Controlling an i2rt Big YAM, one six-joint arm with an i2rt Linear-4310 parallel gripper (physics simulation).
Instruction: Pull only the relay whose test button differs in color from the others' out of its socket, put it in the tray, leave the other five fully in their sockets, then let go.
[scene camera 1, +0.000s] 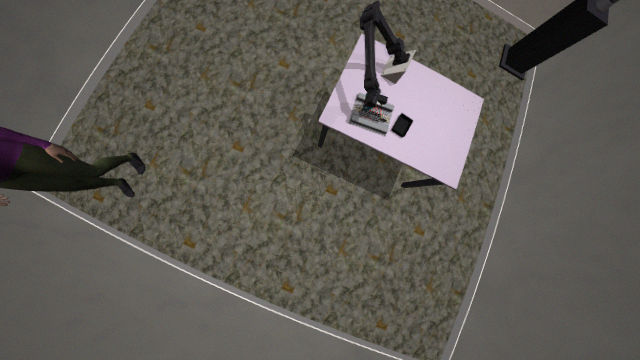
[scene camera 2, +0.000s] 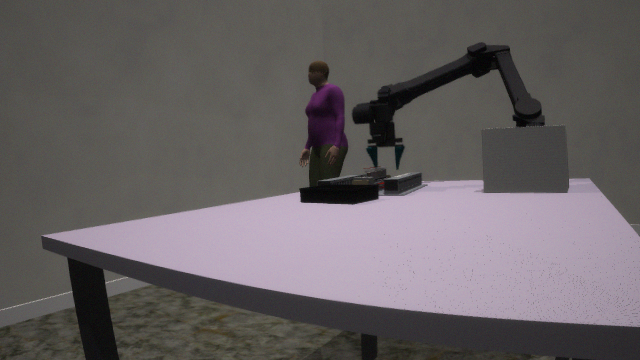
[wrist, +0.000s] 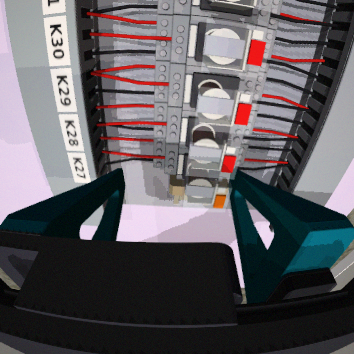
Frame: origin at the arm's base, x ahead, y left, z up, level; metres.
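Seen in the pictures: gripper, fingertip midpoint: (scene camera 1: 365, 105) (scene camera 2: 386, 170) (wrist: 176, 176); arm's base, link origin: (scene camera 1: 401, 60) (scene camera 2: 534, 152).
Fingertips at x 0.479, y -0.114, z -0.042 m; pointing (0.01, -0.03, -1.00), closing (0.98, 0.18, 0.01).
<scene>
Pixels of each thing's top centre, then the offset from my fingertips to it. Level surfaces: height alone.
- relay with an orange test button, top centre: (wrist: 206, 201) dx +0.020, dy -0.006, dz +0.012 m
- black tray, top centre: (scene camera 2: 338, 186) (scene camera 1: 403, 124) dx -0.015, dy +0.340, dz -0.022 m
- pink table, surface height: dz -0.057 m
In the wrist view, a relay with an orange test button (wrist: 201, 189) sits at the near end of the row. Relays with red buttons (wrist: 223, 44) (wrist: 215, 102) (wrist: 205, 150) stand beyond it in their sockets; part of another shows at the top edge. The labels K30, K29, K28 and K27 run down the panel's left side. My gripper (wrist: 176, 176) (scene camera 2: 387, 167) is open and empty, pointing down above the relay panel (scene camera 1: 372, 127) (scene camera 2: 403, 183) (wrist: 30, 125). The orange-button relay shows between the fingers, nearer the right one. The black tray (scene camera 1: 395, 126) (scene camera 2: 340, 194) is empty and stands beside the panel.
Red and black wires run from both sides of the relays to slotted ducts (wrist: 320, 100). A grey box-like stand (scene camera 2: 525, 159) is at the arm's base on the pink table (scene camera 1: 435, 105) (scene camera 2: 250, 235). A person in purple (scene camera 2: 326, 112) (scene camera 1: 10, 155) stands away from the table.
</scene>
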